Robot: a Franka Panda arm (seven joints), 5 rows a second.
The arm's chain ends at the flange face. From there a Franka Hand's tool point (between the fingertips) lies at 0.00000 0.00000 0.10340 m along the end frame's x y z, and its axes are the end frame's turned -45 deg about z.
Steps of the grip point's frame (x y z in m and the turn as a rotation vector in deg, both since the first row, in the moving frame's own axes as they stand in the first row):
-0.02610, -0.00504, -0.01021, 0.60, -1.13, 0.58
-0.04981, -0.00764, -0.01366, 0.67, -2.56, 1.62
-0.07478, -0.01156, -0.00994, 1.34, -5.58, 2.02
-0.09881, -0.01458, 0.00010, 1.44, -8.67, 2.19
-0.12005, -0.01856, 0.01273, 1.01, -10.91, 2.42
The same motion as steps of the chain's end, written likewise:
-0.01981, 0.01423, -0.01018, -0.37, -1.22, 0.58
-0.03647, 0.02747, -0.01355, -1.34, -2.28, 1.62
-0.05214, 0.03946, -0.00942, -3.00, -4.89, 2.02
-0.06716, 0.05062, 0.00131, -5.11, -7.15, 2.19
-0.08263, 0.05953, 0.01461, -7.00, -8.43, 2.42

